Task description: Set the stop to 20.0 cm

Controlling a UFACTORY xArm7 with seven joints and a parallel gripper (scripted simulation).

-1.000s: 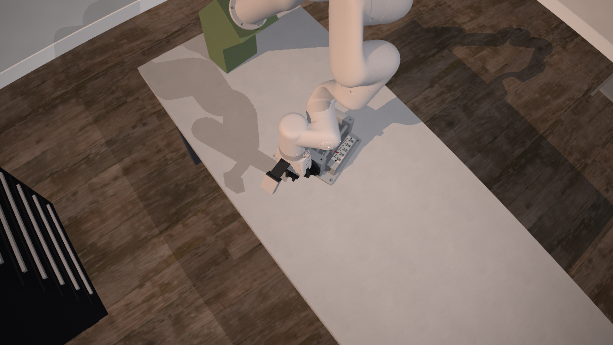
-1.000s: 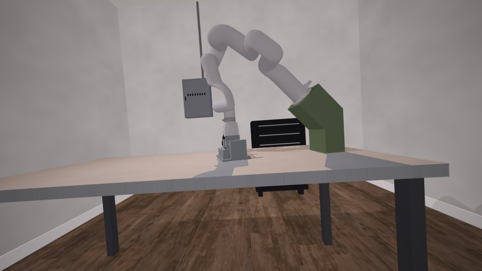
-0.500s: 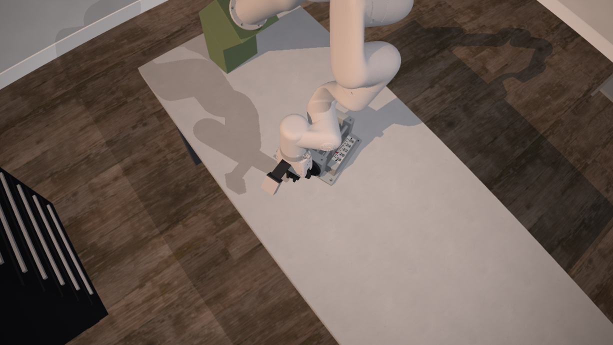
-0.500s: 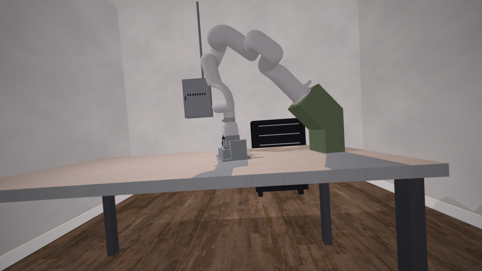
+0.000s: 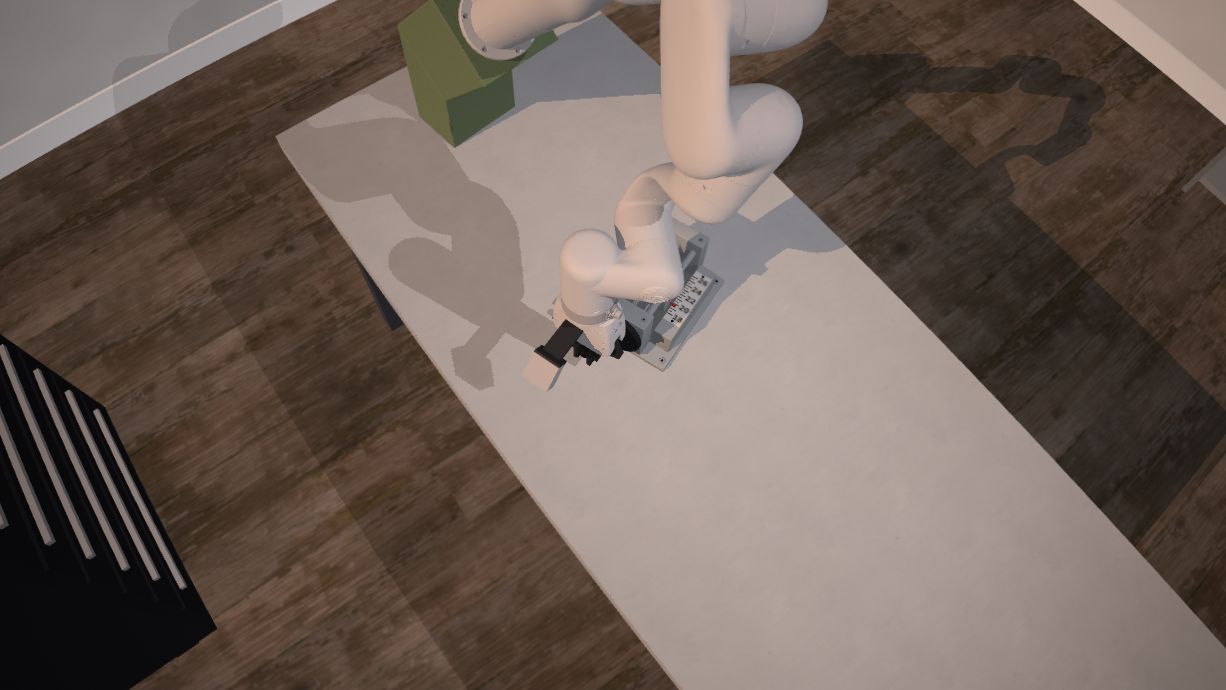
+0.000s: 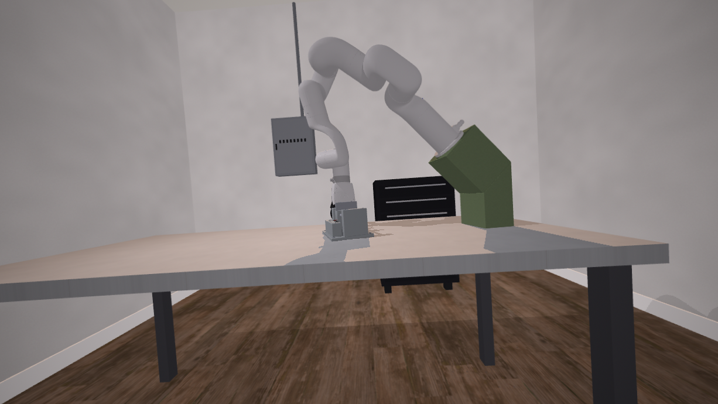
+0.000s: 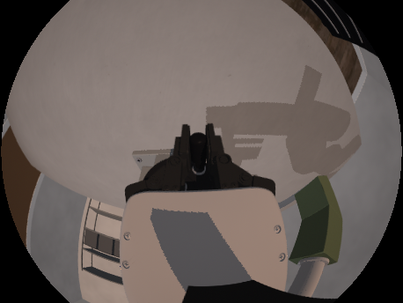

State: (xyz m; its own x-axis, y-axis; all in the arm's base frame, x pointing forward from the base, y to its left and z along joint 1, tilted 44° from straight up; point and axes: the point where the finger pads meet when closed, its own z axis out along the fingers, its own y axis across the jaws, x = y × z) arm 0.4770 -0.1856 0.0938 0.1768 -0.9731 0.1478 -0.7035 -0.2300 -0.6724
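The handwheel knob lies 1 cm to the left of my hand. From my hand the other things lie so: black handwheel 2 cm to the left; grey stop block 14 cm to the left, 4 cm above.
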